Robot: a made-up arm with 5 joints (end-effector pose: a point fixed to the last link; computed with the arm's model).
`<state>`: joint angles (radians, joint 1 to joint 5).
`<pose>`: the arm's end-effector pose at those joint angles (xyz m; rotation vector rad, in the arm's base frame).
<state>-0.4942 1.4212 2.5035 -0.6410 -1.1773</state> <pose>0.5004 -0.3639 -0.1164 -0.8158 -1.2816 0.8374</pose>
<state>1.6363 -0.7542 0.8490 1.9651 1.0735</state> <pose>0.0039 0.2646 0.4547 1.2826 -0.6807 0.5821</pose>
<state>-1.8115 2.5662 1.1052 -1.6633 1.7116</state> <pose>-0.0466 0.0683 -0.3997 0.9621 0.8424 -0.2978</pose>
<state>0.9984 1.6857 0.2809 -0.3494 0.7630</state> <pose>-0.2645 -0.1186 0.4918 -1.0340 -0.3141 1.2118</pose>
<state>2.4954 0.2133 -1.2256 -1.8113 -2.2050</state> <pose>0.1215 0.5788 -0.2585 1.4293 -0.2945 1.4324</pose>
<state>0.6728 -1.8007 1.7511 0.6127 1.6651</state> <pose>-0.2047 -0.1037 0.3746 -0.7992 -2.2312 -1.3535</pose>
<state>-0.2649 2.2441 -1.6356 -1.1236 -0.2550</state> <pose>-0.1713 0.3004 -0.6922 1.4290 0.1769 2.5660</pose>
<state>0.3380 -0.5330 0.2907 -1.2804 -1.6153</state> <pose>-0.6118 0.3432 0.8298 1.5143 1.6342 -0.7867</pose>
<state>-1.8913 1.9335 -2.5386 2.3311 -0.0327</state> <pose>0.1972 0.3581 -0.1383 0.7592 -0.7861 0.5132</pose>
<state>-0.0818 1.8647 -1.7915 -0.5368 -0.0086</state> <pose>-0.2926 0.6644 -0.2969 -1.6032 0.8597 -2.0358</pose>
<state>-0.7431 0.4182 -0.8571 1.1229 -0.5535</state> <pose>-0.7328 -0.1829 0.0606 -0.4165 0.7765 0.7481</pose>
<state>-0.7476 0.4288 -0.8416 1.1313 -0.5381</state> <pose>-0.7278 -0.1803 0.0470 -0.4280 0.7502 0.7476</pose>
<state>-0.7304 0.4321 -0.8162 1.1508 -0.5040</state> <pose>-0.7159 -0.1833 0.0380 -0.4302 0.7168 0.7735</pose>
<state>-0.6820 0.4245 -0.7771 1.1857 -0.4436</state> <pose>-0.6946 -0.1922 0.0355 -0.4148 0.6738 0.8368</pose>
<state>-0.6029 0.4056 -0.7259 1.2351 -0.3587</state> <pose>-0.6648 -0.2022 0.0388 -0.3731 0.6231 0.9347</pose>
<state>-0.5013 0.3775 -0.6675 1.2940 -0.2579</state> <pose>-0.6308 -0.2065 0.0459 -0.2993 0.5684 1.0524</pose>
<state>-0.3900 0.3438 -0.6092 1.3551 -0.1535</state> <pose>-0.5990 -0.2011 0.0551 -0.1963 0.5151 1.1691</pose>
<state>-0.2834 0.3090 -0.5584 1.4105 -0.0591</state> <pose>-0.5745 -0.1875 0.0665 -0.0788 0.4696 1.2658</pose>
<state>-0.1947 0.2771 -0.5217 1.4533 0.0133</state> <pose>-0.5589 -0.1720 0.0796 0.0315 0.4377 1.3325</pose>
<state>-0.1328 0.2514 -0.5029 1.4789 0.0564</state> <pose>-0.5514 -0.1609 0.0928 0.1151 0.4235 1.3688</pose>
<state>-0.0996 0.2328 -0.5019 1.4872 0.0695</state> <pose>-0.5500 -0.1578 0.1045 0.1634 0.4274 1.3812</pose>
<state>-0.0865 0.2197 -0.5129 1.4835 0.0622</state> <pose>-0.5521 -0.1609 0.1146 0.1850 0.4440 1.3797</pose>
